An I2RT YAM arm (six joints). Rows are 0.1 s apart.
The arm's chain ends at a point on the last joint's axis. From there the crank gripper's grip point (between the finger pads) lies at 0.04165 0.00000 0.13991 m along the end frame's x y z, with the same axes.
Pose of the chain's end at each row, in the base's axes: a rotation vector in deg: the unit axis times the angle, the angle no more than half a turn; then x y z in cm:
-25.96 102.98 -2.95 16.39 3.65 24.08
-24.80 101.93 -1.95 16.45 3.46 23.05
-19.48 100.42 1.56 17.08 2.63 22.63
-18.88 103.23 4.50 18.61 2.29 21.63
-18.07 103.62 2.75 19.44 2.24 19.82
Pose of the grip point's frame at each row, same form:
-25.96 102.98 -2.95 28.68 5.08 16.34
-24.80 101.93 -1.95 28.88 5.06 15.57
-19.48 100.42 1.56 29.74 4.60 15.64
-18.88 103.23 4.50 30.84 4.71 14.04
-18.07 103.62 2.75 31.72 4.23 12.18

